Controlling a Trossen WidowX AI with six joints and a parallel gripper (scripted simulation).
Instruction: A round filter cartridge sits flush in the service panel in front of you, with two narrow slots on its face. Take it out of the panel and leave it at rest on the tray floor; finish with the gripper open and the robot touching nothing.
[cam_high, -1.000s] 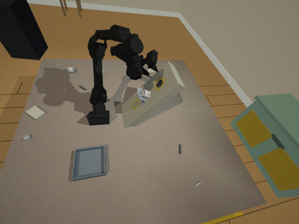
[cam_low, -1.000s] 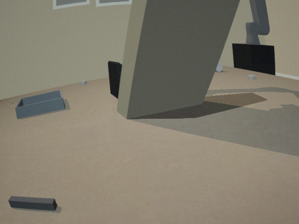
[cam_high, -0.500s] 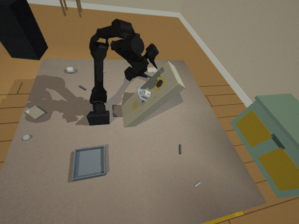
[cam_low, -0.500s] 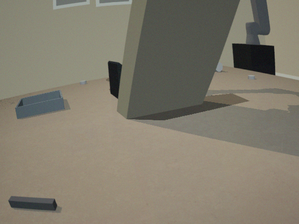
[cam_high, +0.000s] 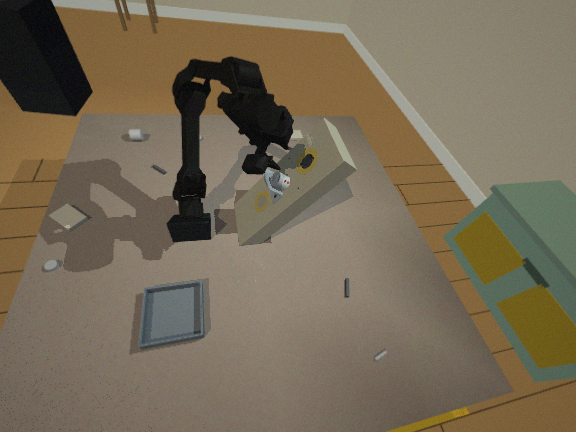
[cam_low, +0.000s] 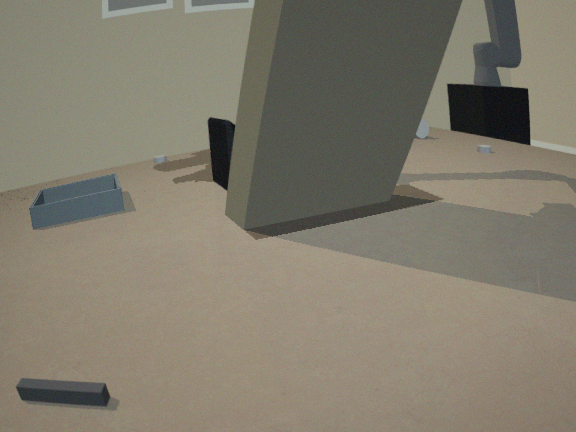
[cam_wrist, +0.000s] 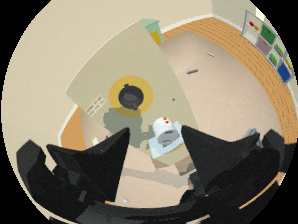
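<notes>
The round filter cartridge is 9 cm below my gripper tip. Round my gripper tip: grey tray (32 cm to the right, 30 cm below, 28 cm behind).
</notes>
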